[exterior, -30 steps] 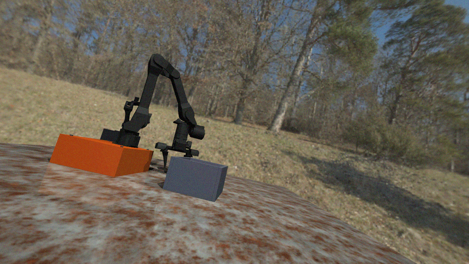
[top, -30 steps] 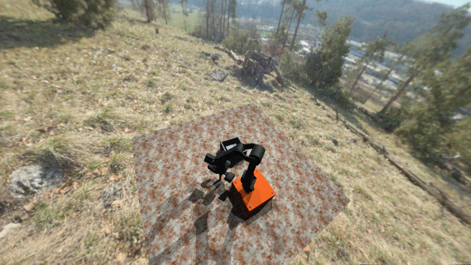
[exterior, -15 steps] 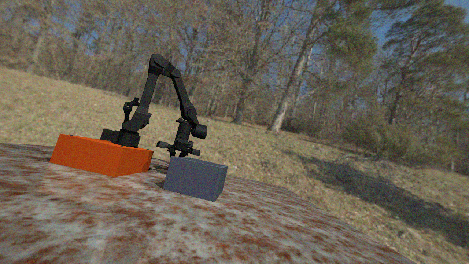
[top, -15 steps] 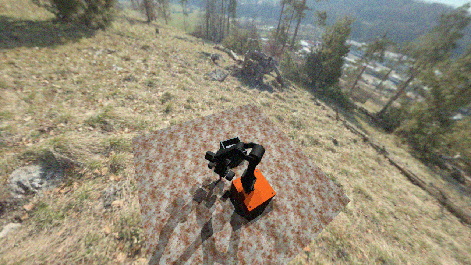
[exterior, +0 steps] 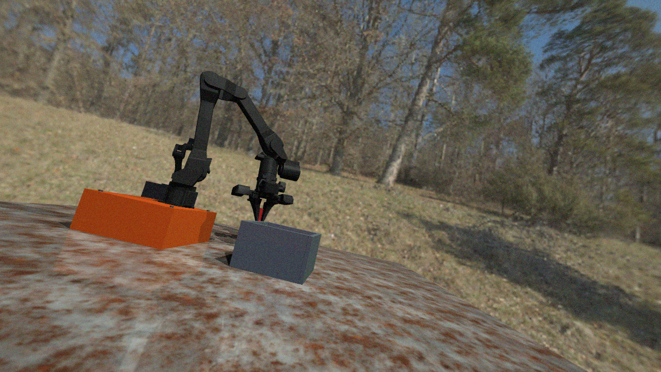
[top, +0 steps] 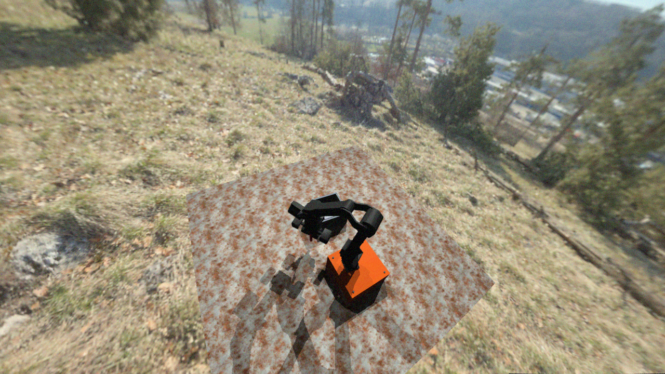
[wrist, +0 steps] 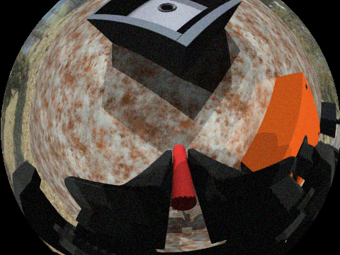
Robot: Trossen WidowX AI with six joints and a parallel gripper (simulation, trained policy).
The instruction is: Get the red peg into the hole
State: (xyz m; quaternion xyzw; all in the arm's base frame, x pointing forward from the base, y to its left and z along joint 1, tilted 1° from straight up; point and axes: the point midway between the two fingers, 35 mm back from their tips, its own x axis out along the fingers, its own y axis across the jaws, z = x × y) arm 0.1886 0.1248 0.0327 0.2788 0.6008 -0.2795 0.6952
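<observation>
Now: gripper tip 140 mm short of the grey box, 140 mm to the left of it and 60 mm above it. The rest, counted from my gripper tip: red peg 10 mm behind, 10 mm to the left.
</observation>
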